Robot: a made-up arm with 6 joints.
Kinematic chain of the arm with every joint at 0, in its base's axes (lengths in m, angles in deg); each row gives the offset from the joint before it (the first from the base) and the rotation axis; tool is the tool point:
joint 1: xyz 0 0 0.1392 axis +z
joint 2: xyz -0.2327 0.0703 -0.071 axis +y
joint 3: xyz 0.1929 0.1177 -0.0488 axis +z
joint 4: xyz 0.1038 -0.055 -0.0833 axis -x
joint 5: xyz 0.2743 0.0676 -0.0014 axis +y
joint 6: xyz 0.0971 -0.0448 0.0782 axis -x
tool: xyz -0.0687 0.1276 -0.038
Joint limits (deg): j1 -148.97..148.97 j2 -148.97..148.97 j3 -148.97..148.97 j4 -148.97..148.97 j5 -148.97..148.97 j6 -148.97..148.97
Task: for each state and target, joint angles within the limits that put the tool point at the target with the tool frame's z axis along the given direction. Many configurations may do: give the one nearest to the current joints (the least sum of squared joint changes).
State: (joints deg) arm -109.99 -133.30 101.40 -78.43 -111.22 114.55
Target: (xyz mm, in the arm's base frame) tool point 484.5 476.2 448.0 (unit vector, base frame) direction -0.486 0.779 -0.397
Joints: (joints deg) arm -76.06 -125.11 77.91 -106.66 -101.10 75.82
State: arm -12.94 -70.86 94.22 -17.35 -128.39 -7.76
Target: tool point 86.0 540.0 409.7 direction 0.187 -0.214 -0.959
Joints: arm -25.81 -85.59 60.89 -29.73 -140.45 29.81
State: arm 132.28 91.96 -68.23 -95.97 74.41 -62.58
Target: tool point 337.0 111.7 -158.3 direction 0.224 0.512 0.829
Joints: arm 148.41 99.34 -80.50 -57.76 28.95 -32.35
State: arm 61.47 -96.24 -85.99 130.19 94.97 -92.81
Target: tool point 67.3 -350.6 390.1 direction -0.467 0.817 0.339
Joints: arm 30.40 -74.76 -68.61 148.42 109.88 -143.48
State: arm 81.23 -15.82 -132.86 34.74 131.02 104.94
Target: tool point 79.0 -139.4 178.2 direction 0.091 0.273 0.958
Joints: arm 60.46 -77.14 -86.89 3.61 130.50 90.09
